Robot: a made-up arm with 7 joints.
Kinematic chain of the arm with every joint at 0, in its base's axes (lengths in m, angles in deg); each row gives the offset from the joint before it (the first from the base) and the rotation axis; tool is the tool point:
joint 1: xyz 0 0 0 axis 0 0.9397 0.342
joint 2: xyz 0 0 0 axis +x
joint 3: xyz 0 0 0 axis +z
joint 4: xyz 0.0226 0 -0.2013 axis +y
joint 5: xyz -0.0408 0 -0.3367 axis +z
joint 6: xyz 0 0 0 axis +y
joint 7: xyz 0 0 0 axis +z
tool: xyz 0 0 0
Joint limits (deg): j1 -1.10..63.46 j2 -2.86..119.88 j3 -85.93..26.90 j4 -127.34..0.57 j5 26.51..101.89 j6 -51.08..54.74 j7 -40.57..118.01
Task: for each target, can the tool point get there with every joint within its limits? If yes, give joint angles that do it. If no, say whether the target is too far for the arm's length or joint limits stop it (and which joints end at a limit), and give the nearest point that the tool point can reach.
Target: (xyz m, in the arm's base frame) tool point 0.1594 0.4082 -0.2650
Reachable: yes | joints 16.96 61.73 0.46 -52.72 72.60 -29.27 77.87
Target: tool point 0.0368 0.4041 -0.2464
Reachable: yes | joints 55.25 66.47 12.61 -73.05 75.54 -27.25 72.87
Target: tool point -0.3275 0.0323 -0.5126
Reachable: no: too far | nearest point -0.2913 0.0287 -0.4559 | short by 0.067 m
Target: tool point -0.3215 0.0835 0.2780
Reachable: no: joint limits stop it (at a limit: joint 1, joint 2, joint 3) | nearest point -0.2754 0.1856 -0.1075 | short by 0.401 m
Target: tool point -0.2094 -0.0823 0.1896
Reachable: no: joint limits stop it (at a limit: joint 1, joint 3, joint 4) | nearest point -0.2700 0.0160 -0.1642 | short by 0.372 m
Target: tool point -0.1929 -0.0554 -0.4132
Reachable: yes | joints 43.03 41.74 -71.33 -79.74 72.94 28.35 23.59
